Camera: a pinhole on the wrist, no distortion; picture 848 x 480 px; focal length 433.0 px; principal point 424.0 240.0 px. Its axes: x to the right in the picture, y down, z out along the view. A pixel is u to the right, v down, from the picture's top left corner.
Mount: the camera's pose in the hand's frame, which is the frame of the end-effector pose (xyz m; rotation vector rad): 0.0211 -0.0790 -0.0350 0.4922 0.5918 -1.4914
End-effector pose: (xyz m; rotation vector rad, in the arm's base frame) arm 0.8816 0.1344 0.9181 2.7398 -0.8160 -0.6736
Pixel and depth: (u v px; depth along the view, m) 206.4 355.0 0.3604
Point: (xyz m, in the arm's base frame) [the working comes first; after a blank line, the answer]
In the camera's frame: -0.1811 0.0957 0.3604

0.8955 0.1711 0.5057
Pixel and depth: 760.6 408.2 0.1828
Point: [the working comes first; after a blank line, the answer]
In the camera's frame: 0.1421 0.0710 0.1828

1.0933 0.3272 0.7761
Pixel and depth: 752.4 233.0 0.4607
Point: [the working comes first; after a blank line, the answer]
In the camera's frame: 0.3494 -0.0074 0.4607

1.1635 0.6377 0.6179
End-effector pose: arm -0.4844 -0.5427 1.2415 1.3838 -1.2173 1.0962
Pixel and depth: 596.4 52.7 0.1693
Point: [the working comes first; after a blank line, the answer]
In the camera's frame: 0.0674 -0.0732 0.1693

-0.2470 -0.5812 1.1692
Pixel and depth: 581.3 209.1 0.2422
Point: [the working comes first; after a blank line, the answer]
In the camera's frame: 0.0880 -0.0173 0.2422

-0.1794 -0.6259 1.2172
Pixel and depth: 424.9 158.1 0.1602
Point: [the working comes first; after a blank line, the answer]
In the camera's frame: 0.0003 -0.0303 0.1602

-0.3000 -0.6229 1.2126
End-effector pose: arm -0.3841 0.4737 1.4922 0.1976 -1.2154 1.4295
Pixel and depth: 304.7 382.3 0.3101
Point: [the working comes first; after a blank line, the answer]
In the camera's frame: -0.0854 0.1019 0.3101

-0.3861 0.3293 1.8184
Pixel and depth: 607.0 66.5 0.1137
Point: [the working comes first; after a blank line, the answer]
In the camera's frame: 0.0481 -0.0456 0.1137

-0.2374 0.4003 1.5926
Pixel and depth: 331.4 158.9 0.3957
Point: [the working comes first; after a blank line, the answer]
In the camera's frame: -0.0846 -0.0741 0.3957

-0.3247 0.1522 1.7622
